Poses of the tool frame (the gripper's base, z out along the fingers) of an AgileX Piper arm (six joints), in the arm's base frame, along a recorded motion.
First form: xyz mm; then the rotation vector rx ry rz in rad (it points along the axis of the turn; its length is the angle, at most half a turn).
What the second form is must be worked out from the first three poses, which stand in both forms.
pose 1, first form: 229, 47, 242, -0.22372, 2.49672, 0.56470
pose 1, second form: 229, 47, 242, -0.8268, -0.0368, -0.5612, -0.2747, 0.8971, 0.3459
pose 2, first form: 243, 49, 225, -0.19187, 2.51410, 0.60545
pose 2, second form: 243, 49, 225, -0.8432, -0.0112, -0.5376, -0.2547, 0.8888, 0.3810
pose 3, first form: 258, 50, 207, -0.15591, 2.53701, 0.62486
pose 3, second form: 258, 50, 207, -0.8591, 0.0118, -0.5116, -0.2272, 0.8870, 0.4019
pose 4, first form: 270, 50, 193, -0.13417, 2.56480, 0.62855
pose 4, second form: 270, 50, 193, -0.8739, 0.0210, -0.4856, -0.2059, 0.8890, 0.4090
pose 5, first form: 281, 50, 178, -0.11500, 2.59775, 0.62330
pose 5, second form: 281, 50, 178, -0.8891, 0.0260, -0.4569, -0.1842, 0.8937, 0.4092
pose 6, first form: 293, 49, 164, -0.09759, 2.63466, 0.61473
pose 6, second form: 293, 49, 164, -0.9046, 0.0287, -0.4252, -0.1625, 0.8992, 0.4063
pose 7, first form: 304, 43, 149, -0.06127, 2.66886, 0.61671
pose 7, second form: 304, 43, 149, -0.9194, 0.0462, -0.3905, -0.1298, 0.9017, 0.4123
